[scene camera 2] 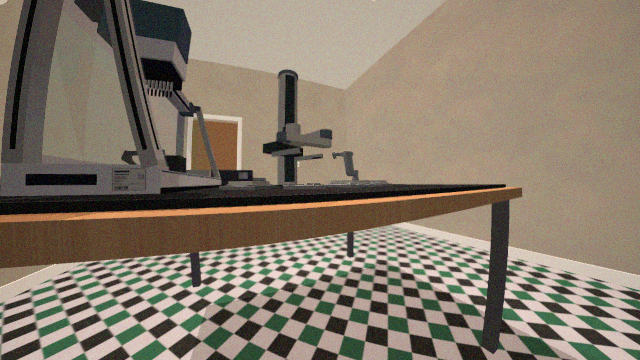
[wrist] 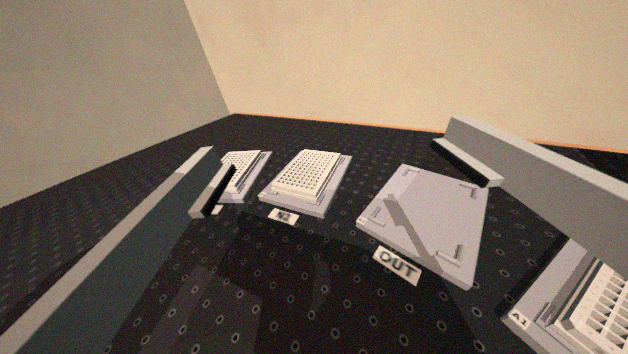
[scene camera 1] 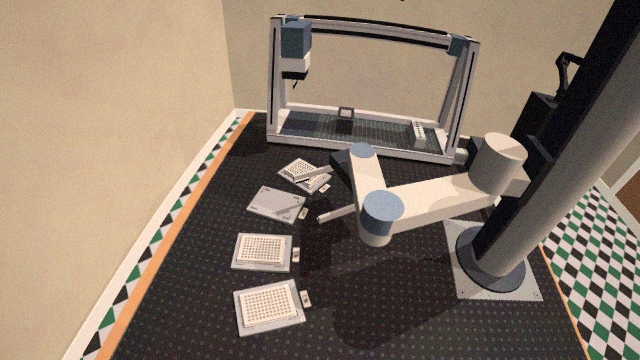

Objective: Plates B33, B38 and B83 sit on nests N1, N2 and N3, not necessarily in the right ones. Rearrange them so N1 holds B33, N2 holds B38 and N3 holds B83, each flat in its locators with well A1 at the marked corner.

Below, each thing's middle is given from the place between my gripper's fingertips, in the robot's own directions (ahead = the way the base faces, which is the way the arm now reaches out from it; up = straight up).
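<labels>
Nest N1 (scene camera 1: 283,323): 27 cm to the left of my hand, 5 cm ahead of it, 14 cm below it. As for the nest N2 (scene camera 1: 287,251), my hand is 14 cm above it, 11 cm short of it and 11 cm to the right of it.
</labels>
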